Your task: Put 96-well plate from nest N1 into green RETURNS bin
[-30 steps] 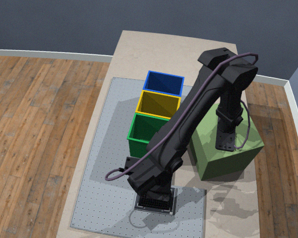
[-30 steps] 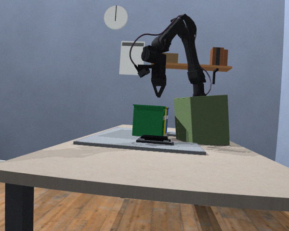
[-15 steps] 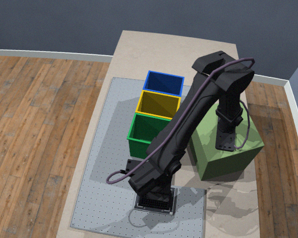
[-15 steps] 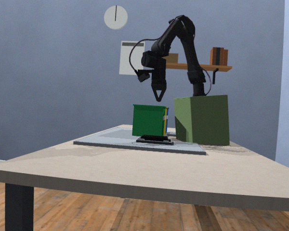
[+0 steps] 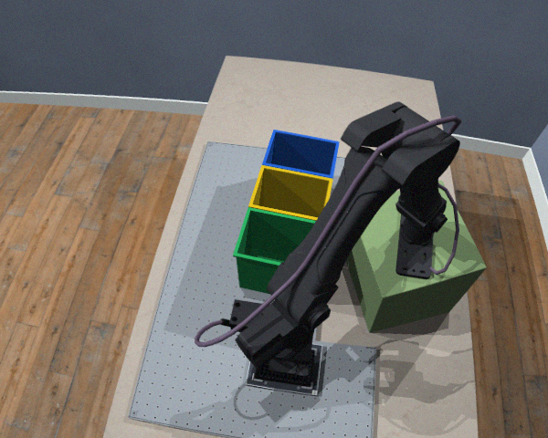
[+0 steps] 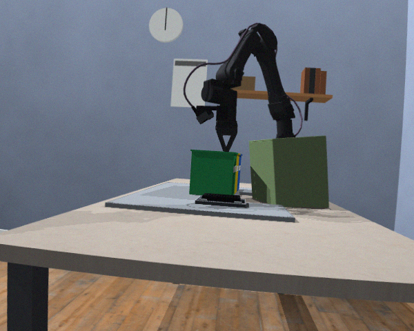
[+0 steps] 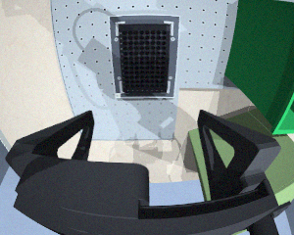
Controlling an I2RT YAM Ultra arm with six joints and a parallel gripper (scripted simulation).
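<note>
My hand is 160 mm above the black 96-well plate. Also, from my hand: yellow bin 360 mm to the right, 100 mm below, 80 mm ahead; then grey plate nest 180 mm below; then green bin 230 mm to the right, 100 mm below, 80 mm ahead.
</note>
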